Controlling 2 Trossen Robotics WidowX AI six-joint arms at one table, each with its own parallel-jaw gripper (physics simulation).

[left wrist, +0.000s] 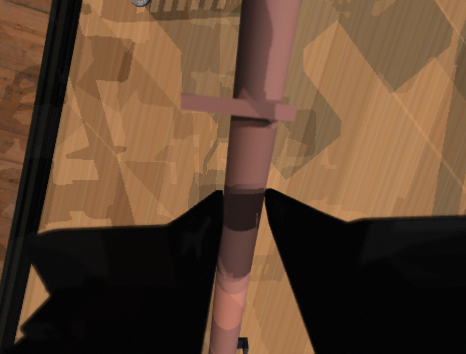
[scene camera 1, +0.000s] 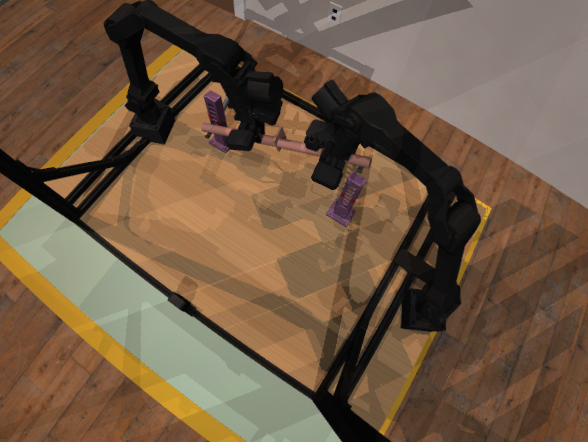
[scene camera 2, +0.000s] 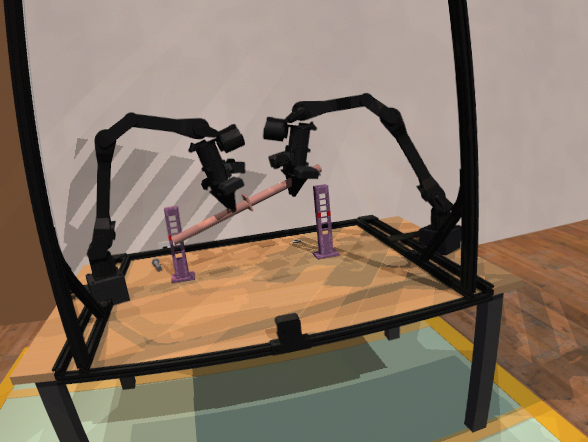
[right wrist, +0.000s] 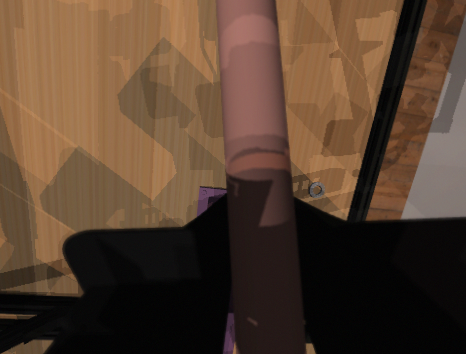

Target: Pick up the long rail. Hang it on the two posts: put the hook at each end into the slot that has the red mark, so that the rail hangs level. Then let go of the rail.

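Frame: origin at the left arm's base, x right, y down, z ahead, level; centimetres.
Seen in the pictures: left gripper, fingertip midpoint: [left wrist: 243, 196] [scene camera 1: 261, 138] [scene camera 2: 232, 210]; right gripper, fingertip midpoint: [scene camera 1: 328, 161] [scene camera 2: 292, 195] [right wrist: 252, 195]; left arm's base, link origin: [scene camera 1: 149, 115] [scene camera 2: 104, 275]; right arm's base, link origin: [scene camera 1: 428, 309].
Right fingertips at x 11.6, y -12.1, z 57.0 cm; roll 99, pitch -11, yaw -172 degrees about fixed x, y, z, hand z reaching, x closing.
Observation:
Offsets run from my right fingertips to a thing's top centre.
The long pink rail [scene camera 1: 300, 146] [scene camera 2: 200, 227] [left wrist: 250, 150] [right wrist: 255, 90] is held above the table, sloping in scene camera 2 with its left end lower. My left gripper [scene camera 1: 252, 136] [scene camera 2: 231, 205] [left wrist: 243, 196] is shut on the rail, left of its middle flange. My right gripper [scene camera 1: 330, 154] [scene camera 2: 295, 187] [right wrist: 252, 195] is shut on the rail nearer its right end. The left purple post @[dx -11.7, dy -2.1, dz -33.8 cm] [scene camera 1: 215, 112] [scene camera 2: 171, 210] and right purple post @[dx +4.5, dy -2.1, dz +7.3 cm] [scene camera 1: 355, 187] [scene camera 2: 321, 189] stand upright with red marks. The rail's left end overlaps the left post in both scene views; contact cannot be told. The hooks are barely visible.
A grey cylindrical piece @[dx -27.0, dy +17.0, dz -37.2 cm] [scene camera 2: 157, 264] lies left of the left post. A small grey ring @[dx -14.4, dy +19.2, dz +9.2 cm] [right wrist: 316, 190] lies on the table near the back frame bar. Black frame bars [scene camera 2: 200, 360] border the table, with a black box [scene camera 2: 288, 330] on the front bar.

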